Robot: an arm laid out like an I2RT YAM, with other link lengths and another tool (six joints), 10 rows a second.
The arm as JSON. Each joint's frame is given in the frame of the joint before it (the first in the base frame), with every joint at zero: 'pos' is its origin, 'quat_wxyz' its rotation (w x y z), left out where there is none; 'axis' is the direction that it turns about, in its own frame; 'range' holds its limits. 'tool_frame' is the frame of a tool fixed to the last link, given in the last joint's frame.
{
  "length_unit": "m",
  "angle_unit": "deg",
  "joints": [
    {
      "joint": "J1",
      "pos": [
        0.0,
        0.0,
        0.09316
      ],
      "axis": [
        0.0,
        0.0,
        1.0
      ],
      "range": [
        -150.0,
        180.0
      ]
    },
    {
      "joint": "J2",
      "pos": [
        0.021,
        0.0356,
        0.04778
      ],
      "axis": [
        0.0,
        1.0,
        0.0
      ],
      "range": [
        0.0,
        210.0
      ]
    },
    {
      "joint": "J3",
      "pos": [
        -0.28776,
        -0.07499,
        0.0
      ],
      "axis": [
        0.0,
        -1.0,
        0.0
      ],
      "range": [
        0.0,
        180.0
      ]
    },
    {
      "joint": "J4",
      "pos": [
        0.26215,
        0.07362,
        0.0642
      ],
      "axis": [
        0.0,
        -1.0,
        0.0
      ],
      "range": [
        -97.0,
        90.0
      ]
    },
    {
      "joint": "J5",
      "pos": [
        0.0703,
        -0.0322,
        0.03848
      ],
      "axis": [
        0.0,
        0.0,
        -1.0
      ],
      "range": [
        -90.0,
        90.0
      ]
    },
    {
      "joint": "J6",
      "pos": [
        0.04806,
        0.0,
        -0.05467
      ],
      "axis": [
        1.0,
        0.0,
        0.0
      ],
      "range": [
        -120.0,
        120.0
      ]
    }
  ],
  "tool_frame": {
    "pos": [
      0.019,
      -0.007,
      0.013
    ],
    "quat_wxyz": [
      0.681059,
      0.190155,
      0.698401,
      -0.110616
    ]
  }
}
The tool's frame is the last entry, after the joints.
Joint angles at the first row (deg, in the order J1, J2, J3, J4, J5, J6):
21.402, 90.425, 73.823, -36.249, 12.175, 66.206
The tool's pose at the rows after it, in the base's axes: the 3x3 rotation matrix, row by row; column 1 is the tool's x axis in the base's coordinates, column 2 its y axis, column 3 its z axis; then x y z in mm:
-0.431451 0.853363 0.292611; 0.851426 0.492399 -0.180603; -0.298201 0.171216 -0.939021; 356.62 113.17 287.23
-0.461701 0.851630 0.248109; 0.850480 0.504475 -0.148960; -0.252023 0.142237 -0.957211; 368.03 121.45 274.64
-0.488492 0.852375 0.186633; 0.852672 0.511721 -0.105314; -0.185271 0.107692 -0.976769; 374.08 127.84 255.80
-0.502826 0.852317 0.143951; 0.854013 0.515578 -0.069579; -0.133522 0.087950 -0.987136; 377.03 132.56 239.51
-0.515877 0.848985 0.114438; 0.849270 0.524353 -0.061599; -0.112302 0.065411 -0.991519; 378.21 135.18 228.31
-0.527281 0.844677 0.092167; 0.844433 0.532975 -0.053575; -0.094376 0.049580 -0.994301; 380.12 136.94 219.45
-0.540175 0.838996 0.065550; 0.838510 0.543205 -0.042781; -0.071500 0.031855 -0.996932; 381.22 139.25 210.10
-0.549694 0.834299 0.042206; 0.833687 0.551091 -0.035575; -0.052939 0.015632 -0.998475; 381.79 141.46 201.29
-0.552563 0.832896 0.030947; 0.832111 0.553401 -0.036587; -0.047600 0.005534 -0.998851; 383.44 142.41 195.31
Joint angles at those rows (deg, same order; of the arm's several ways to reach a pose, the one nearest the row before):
21.445, 93.435, 74.620, -34.020, 10.906, 68.798
21.528, 97.114, 76.729, -34.660, 8.251, 69.477
21.487, 100.164, 77.127, -34.764, 4.762, 70.746
21.522, 102.227, 76.644, -33.906, 2.142, 71.813
21.621, 103.659, 76.343, -33.662, 1.015, 71.851
21.578, 104.944, 76.289, -33.402, -0.051, 71.685
21.610, 106.250, 76.204, -33.262, -1.346, 71.576
21.709, 107.428, 76.039, -33.044, -2.317, 71.549
21.709, 108.394, 76.114, -32.785, -2.549, 71.484

